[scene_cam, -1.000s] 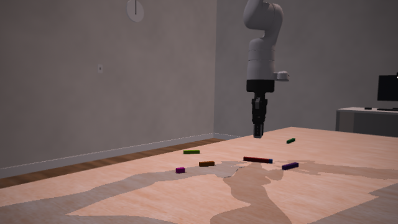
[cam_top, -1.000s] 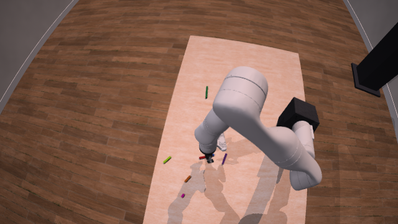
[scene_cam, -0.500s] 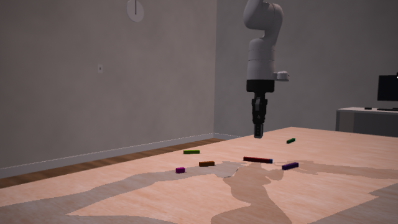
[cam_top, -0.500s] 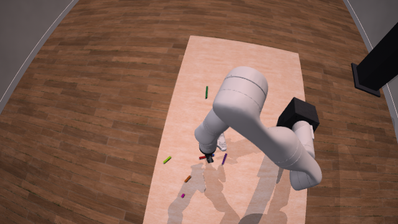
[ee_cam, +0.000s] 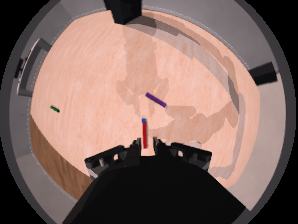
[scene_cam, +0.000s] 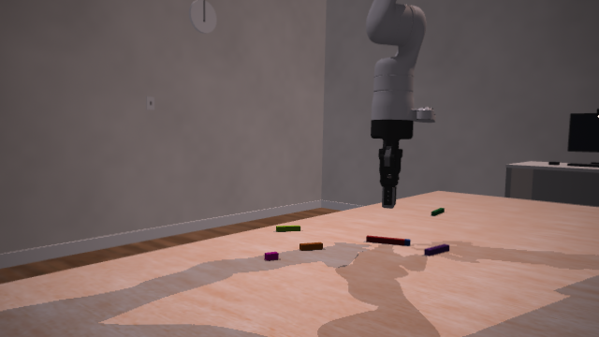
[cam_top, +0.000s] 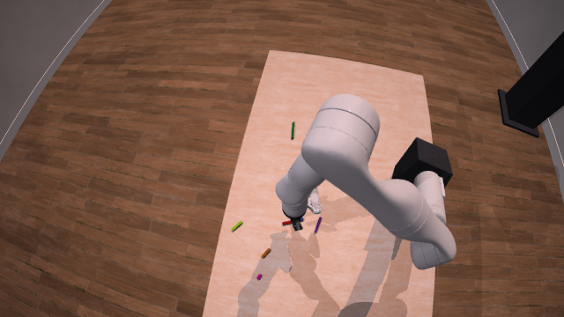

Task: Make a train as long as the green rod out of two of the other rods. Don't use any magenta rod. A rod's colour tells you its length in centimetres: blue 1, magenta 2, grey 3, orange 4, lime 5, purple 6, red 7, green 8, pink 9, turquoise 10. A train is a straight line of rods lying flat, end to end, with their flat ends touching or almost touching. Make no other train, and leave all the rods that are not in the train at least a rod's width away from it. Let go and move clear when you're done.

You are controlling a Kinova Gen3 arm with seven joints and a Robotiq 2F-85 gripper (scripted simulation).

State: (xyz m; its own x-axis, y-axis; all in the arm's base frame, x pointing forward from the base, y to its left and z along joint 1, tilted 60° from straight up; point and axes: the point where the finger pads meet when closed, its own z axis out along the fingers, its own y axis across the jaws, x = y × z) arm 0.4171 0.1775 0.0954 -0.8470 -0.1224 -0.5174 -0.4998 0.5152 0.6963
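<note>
Right now my hand is 10 mm short of the red rod and 80 mm above it. Round my hand: orange rod: 60 mm ahead, 140 mm to the left, 80 mm below; blue rod: 30 mm behind, 20 mm to the right, 80 mm below; purple rod: 90 mm behind, 20 mm to the right, 80 mm below.
</note>
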